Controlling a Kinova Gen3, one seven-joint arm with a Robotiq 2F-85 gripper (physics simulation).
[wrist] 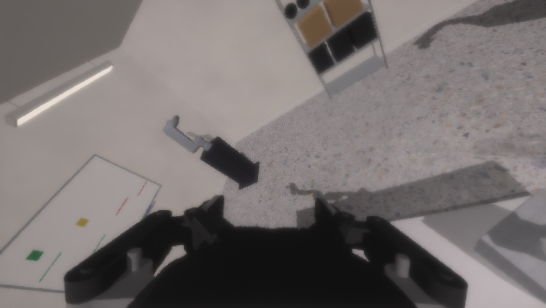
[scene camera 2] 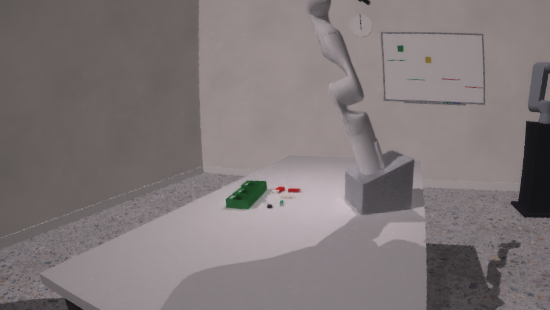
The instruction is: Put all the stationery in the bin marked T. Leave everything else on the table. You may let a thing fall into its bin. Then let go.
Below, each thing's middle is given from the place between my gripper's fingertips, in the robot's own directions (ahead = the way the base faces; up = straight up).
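Labels:
Here is the green divided bin (scene camera 2: 250, 191), and my hand is well short of it, well to the right of it and, as I also see, far above it.

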